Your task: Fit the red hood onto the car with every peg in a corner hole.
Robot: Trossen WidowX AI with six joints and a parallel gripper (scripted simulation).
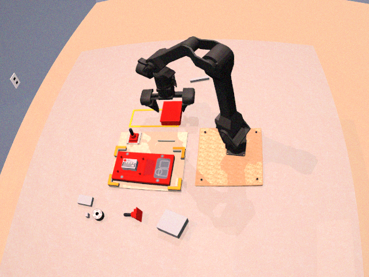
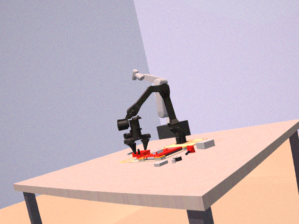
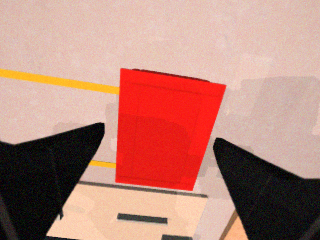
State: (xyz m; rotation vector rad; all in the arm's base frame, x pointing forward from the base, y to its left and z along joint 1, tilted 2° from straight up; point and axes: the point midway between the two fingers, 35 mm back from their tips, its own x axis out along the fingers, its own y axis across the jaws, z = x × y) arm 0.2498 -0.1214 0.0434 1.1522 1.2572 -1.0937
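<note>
My gripper tip is now right at the red hood. Round my gripper tip: socket: 11 cm ahead, 12 cm to the left, 2 cm above; then grey engine block: 8 cm ahead, 25 cm to the left; then thin grey rod: 7 cm behind, 19 cm to the right, 1 cm below.
</note>
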